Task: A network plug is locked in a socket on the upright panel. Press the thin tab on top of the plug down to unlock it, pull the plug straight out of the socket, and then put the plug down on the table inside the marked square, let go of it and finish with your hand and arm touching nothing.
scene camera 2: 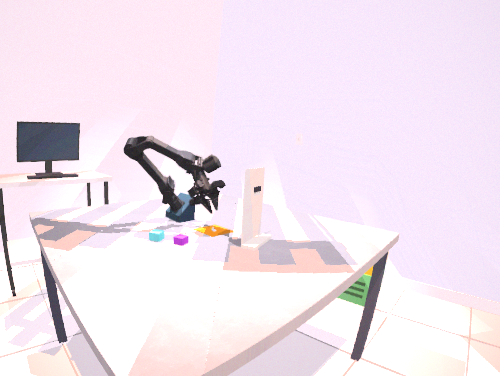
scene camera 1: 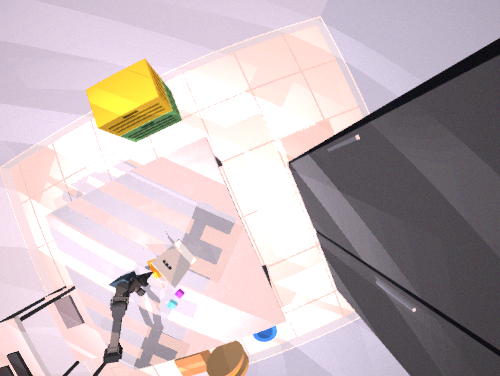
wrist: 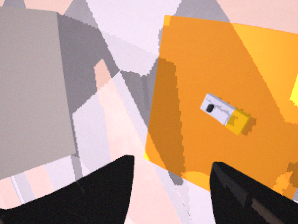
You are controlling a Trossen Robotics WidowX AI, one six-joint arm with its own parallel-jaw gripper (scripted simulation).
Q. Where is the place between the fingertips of the gripper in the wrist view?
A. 172,169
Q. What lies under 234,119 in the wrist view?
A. A yellow network plug.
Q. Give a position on an upright panel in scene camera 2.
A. At 251,238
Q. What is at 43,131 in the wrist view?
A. An upright panel.
